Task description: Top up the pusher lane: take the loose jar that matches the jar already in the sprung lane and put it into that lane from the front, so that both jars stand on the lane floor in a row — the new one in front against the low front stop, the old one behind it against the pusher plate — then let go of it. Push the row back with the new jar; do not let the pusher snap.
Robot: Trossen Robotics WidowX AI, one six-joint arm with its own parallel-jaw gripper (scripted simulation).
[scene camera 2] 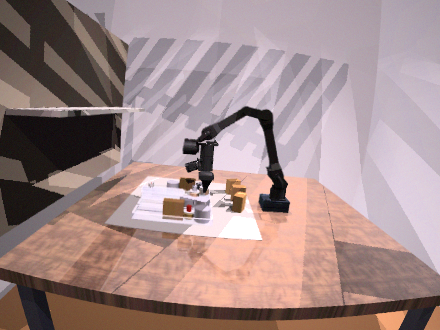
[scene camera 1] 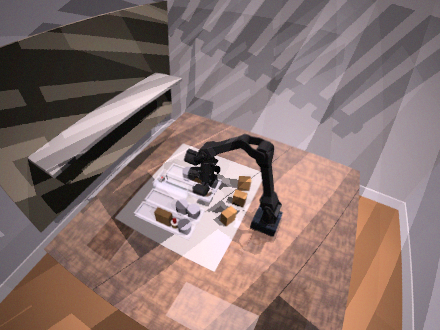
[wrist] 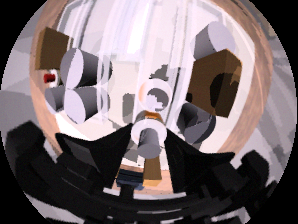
Labels:
same spot on shelf: (scene camera 2: 61, 112) = (scene camera 1: 53, 175)

